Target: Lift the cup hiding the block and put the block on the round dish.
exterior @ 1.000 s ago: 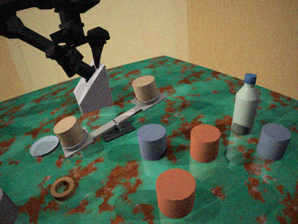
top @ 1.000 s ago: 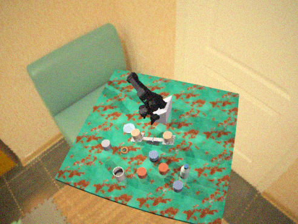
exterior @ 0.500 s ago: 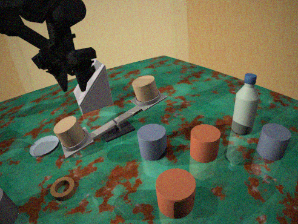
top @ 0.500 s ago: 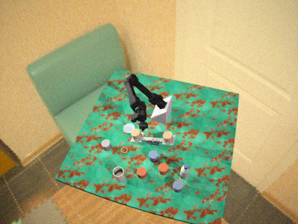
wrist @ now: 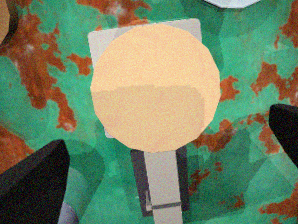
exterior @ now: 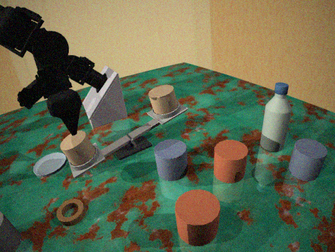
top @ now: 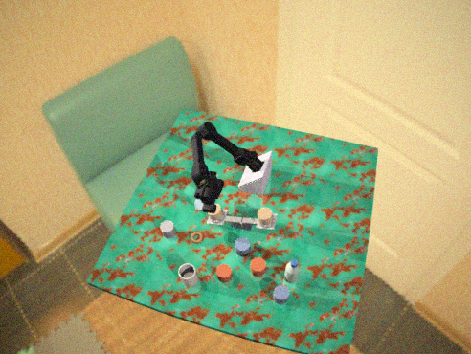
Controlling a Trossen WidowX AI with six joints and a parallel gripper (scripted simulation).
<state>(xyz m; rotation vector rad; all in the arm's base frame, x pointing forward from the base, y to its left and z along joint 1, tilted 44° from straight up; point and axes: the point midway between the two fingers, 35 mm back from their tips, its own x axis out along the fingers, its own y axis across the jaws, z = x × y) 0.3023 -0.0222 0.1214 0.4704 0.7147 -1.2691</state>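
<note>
The pale green block lies 80 mm below my gripper tip. Round my gripper tip: balance beam (20 mm behind, 130 mm to the left, 80 mm below); grey cylinder (190 mm ahead, 170 mm to the right, 90 mm below); round dish (60 mm behind, 110 mm to the right, 120 mm below).
</note>
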